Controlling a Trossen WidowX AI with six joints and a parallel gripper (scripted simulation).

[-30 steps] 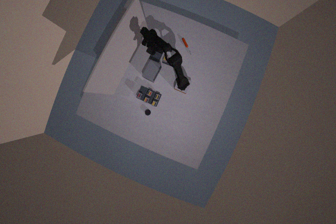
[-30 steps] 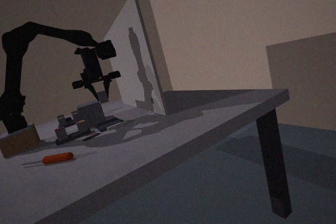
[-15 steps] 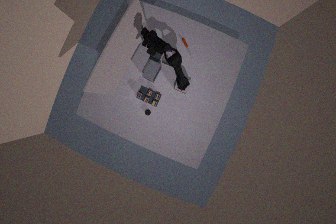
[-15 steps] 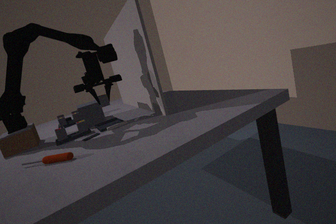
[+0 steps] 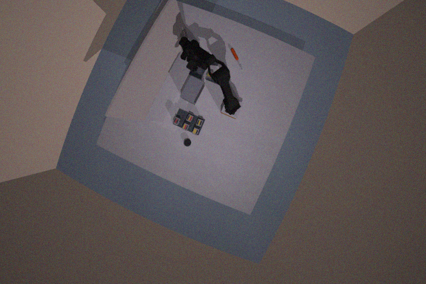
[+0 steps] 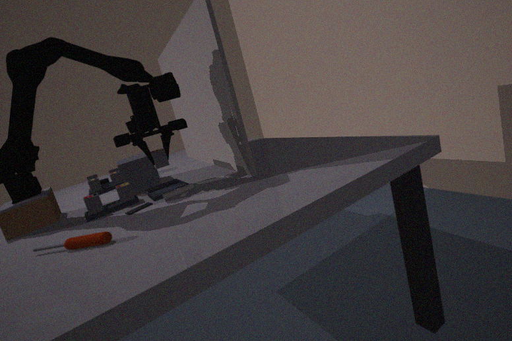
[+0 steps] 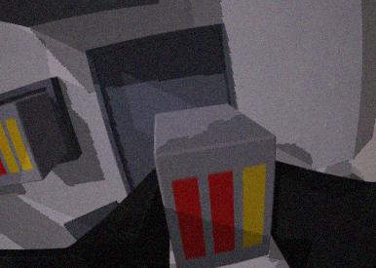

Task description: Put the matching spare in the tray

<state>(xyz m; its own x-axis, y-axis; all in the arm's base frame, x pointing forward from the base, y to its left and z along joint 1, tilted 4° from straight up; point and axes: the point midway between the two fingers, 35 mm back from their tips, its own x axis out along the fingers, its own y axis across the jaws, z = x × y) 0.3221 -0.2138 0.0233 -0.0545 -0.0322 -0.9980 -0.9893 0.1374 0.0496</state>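
The dark tray is 10 mm behind my gripper tip and 80 mm below it. Also, from my gripper tip: grey mounted unit: 30 mm behind, 190 mm to the left, 30 mm below; then dark bar: 100 mm behind, 70 mm to the right, 80 mm below; then grey spare: 20 mm above.
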